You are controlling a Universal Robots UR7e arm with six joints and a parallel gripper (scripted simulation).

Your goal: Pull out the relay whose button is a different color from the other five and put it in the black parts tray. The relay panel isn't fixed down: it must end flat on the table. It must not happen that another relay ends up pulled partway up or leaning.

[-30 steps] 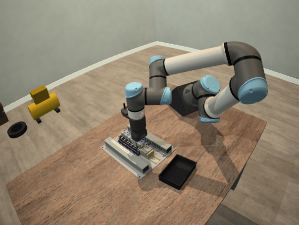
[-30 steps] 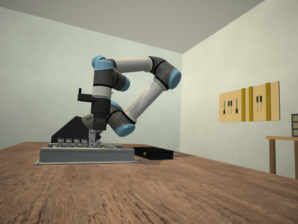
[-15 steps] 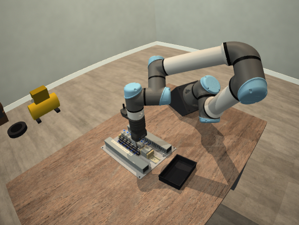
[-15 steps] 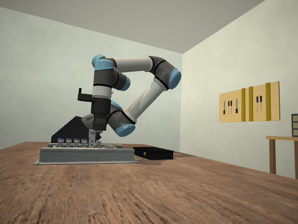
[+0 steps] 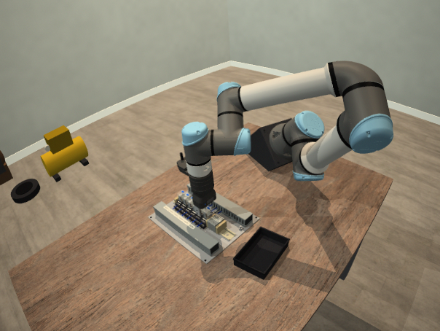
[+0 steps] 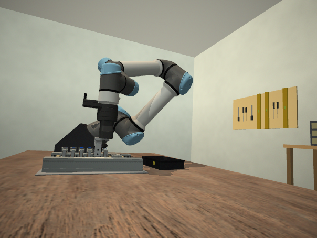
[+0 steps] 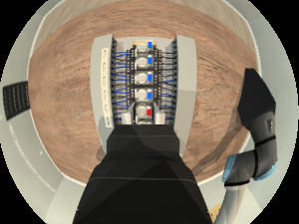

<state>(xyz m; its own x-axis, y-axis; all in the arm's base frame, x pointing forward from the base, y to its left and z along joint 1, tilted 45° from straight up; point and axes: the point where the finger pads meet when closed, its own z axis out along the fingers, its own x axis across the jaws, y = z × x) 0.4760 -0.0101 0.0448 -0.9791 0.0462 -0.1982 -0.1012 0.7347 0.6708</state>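
My gripper is now 1 cm above the red-button relay. Also, from my hand: grey relay panel (3 cm below, 1 cm to the right); black parts tray (26 cm to the left, 4 cm below, 3 cm behind).
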